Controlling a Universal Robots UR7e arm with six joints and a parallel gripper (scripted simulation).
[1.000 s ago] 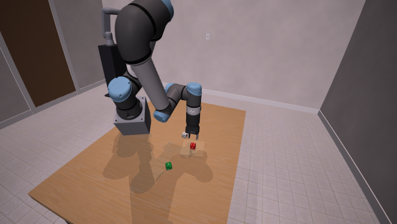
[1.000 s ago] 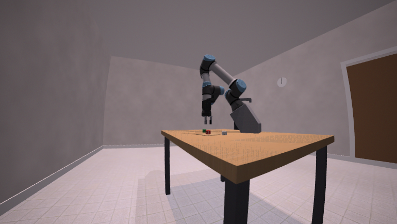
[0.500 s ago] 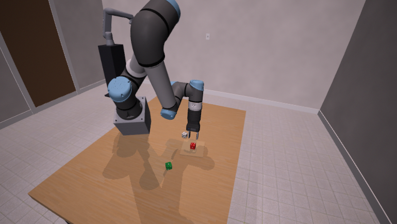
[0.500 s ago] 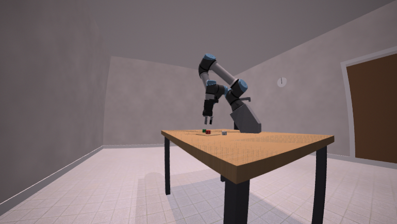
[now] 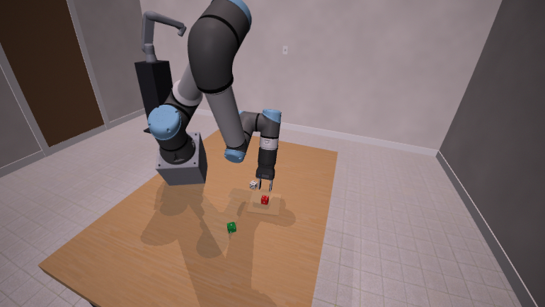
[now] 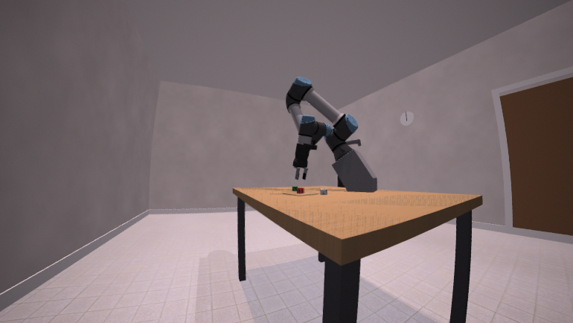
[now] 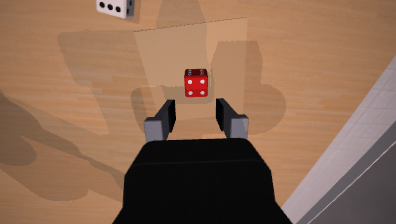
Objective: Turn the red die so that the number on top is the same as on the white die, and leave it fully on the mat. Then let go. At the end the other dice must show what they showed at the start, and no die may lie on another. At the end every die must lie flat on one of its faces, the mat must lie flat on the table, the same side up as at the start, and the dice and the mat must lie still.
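The red die lies 80 mm below my hand. The rest, counted from my hand: white die: 90 mm behind, 80 mm to the left, 80 mm below; then green die: 200 mm to the right, 80 mm below, 60 mm behind; then tan mat: 100 mm below.
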